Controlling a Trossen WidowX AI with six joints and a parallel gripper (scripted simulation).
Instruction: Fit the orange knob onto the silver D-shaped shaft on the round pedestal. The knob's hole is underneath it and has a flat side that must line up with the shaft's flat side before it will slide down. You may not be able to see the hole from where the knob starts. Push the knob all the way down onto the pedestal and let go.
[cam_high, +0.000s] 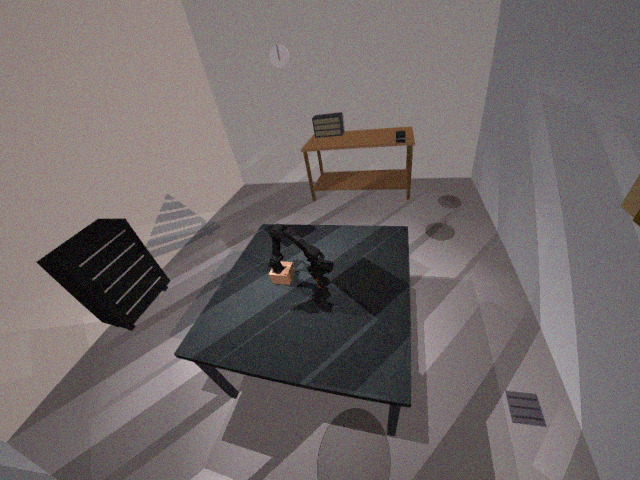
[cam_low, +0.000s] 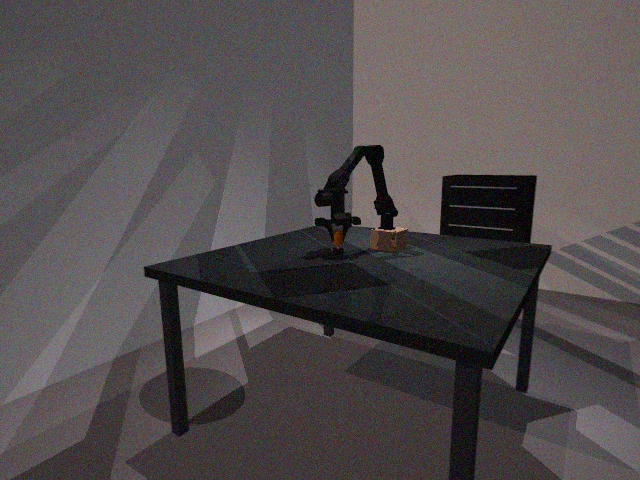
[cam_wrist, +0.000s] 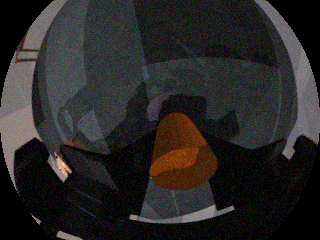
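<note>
Right now the orange knob is 30 mm above my gripper tip. Round my gripper tip: round pedestal 40 mm below.
</note>
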